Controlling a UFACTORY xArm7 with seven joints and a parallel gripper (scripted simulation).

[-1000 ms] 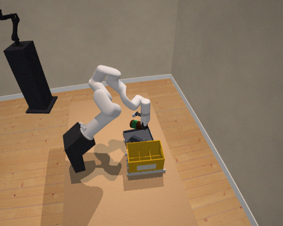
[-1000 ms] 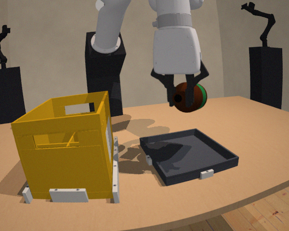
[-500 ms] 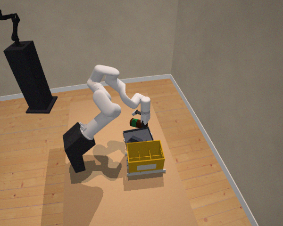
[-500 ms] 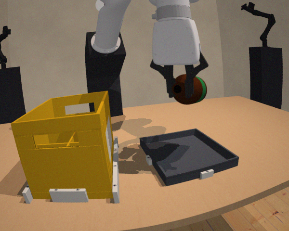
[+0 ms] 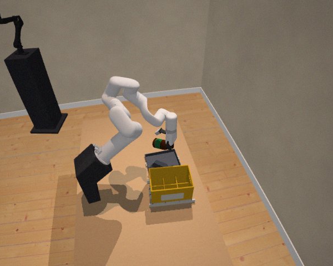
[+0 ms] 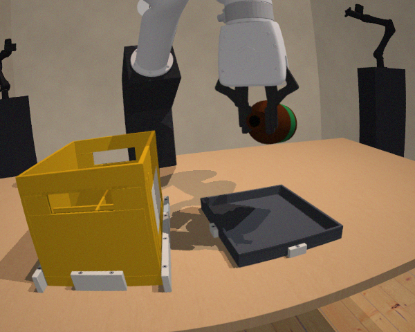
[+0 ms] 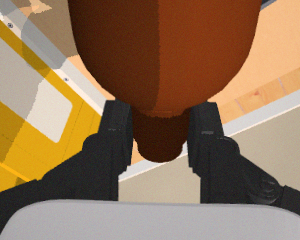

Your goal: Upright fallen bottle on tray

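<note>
My gripper is now 50 mm past the bottle, 20 mm to the right of it and 10 mm above it. The rest, counted from my hand: yellow crate 260 mm to the right, 120 mm below; tray 190 mm below, 60 mm behind, 20 mm to the left.
</note>
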